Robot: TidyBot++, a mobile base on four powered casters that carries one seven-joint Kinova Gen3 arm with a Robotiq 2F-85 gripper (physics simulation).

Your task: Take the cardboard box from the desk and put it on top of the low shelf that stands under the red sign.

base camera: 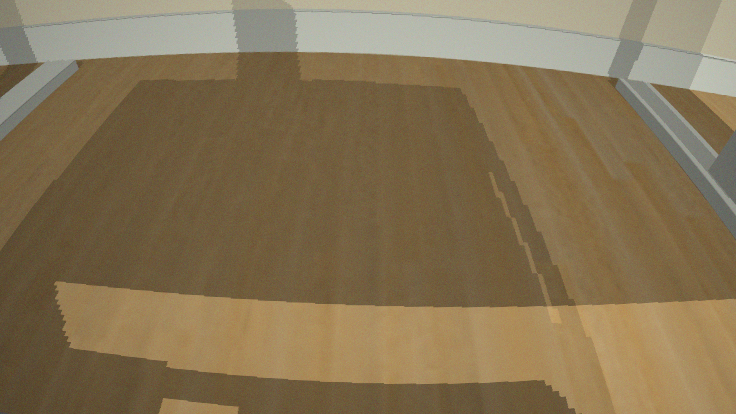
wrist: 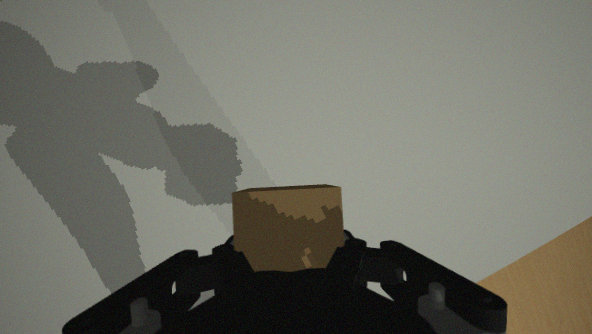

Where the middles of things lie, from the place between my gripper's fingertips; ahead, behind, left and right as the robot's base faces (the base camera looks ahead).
The brown cardboard box (wrist: 289,228) is 2 cm above my hand.
